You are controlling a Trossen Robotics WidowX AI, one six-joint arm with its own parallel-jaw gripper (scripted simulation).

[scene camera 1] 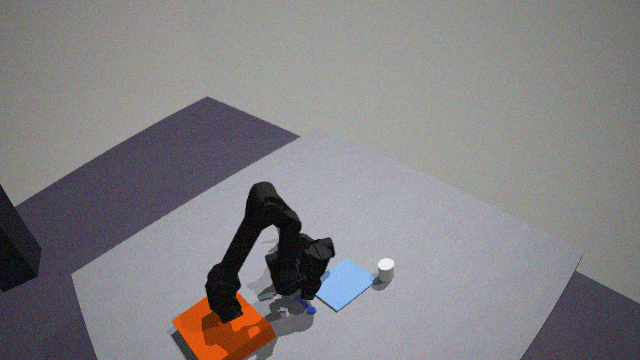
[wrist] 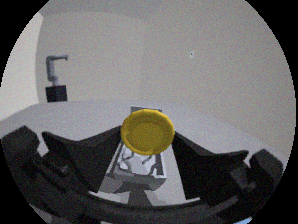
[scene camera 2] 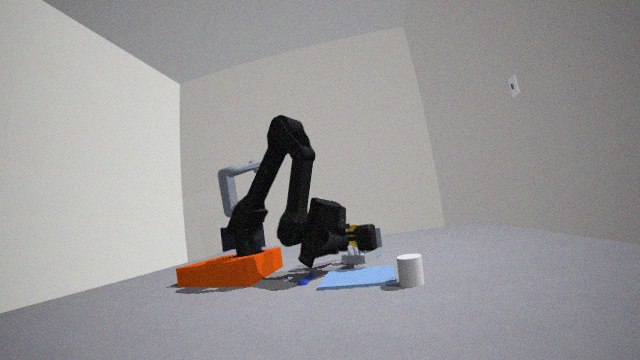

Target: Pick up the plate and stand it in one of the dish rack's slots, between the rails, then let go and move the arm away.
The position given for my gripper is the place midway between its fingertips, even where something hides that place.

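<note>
In scene camera 2 you'd see my gripper [scene camera 2: 357,235], a white cup [scene camera 2: 410,270] and a light blue mat [scene camera 2: 383,275]. Scene camera 1 has the light blue mat [scene camera 1: 342,284] too. In the wrist view there's my gripper [wrist: 147,131], which is carrying a yellow plate [wrist: 147,133], and there's a grey dish rack [wrist: 132,168]. The white cup is out of frame in the wrist view.
</note>
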